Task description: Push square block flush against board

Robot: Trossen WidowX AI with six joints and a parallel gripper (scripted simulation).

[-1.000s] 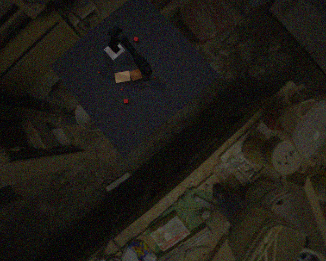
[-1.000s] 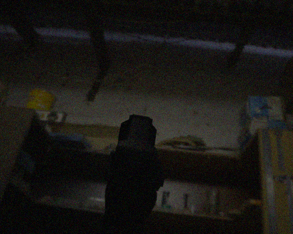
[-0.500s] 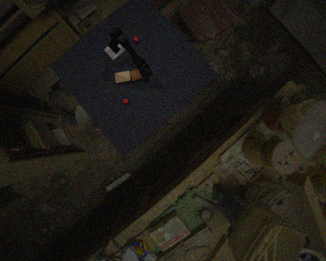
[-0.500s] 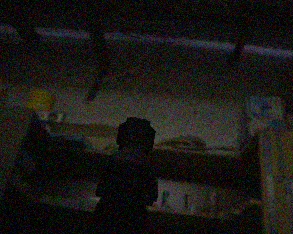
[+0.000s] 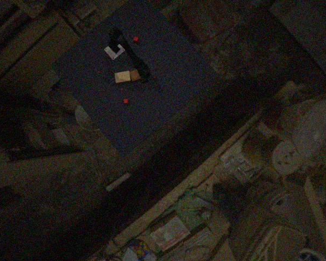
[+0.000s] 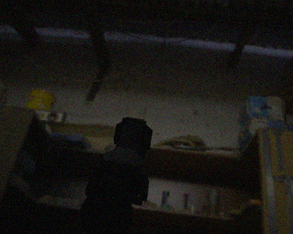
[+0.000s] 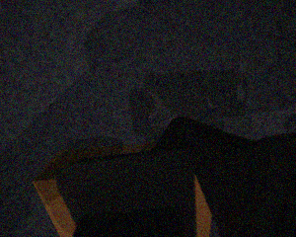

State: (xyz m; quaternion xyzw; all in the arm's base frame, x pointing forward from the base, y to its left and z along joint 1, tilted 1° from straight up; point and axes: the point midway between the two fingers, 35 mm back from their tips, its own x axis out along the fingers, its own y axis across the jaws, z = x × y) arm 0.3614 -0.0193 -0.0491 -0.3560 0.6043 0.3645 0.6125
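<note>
Right now my gripper tip is 7 cm past the brown square block, 4 cm to the left of it and 1 cm below it. Round my gripper tip: pale rectangular board 16 cm behind, 14 cm to the right, 1 cm above.
</note>
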